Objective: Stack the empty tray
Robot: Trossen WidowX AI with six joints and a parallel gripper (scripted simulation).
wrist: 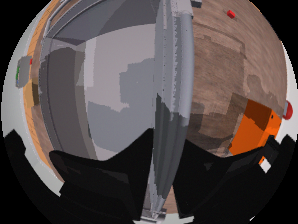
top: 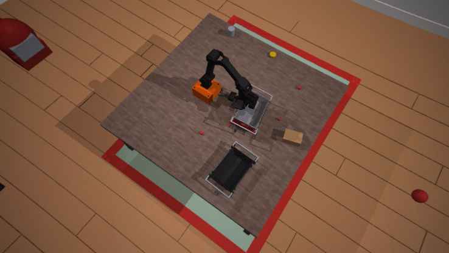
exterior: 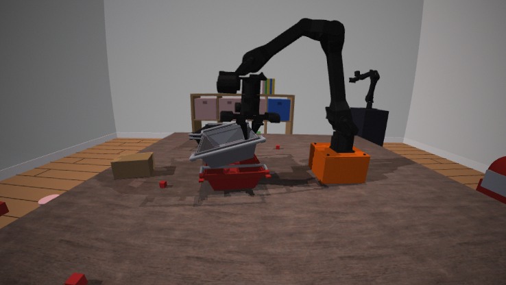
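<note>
Now: gripper tip 7 cm short of the grey tray, 1 cm to the right of it and 2 cm below it. From my gripper tip the other things lie so: cardboard box (40 cm ahead, 1 cm to the left, 8 cm below); then grey cylinder (45 cm behind, 59 cm to the left, 7 cm below); then yellow disc (6 cm behind, 59 cm to the left, 10 cm below).
</note>
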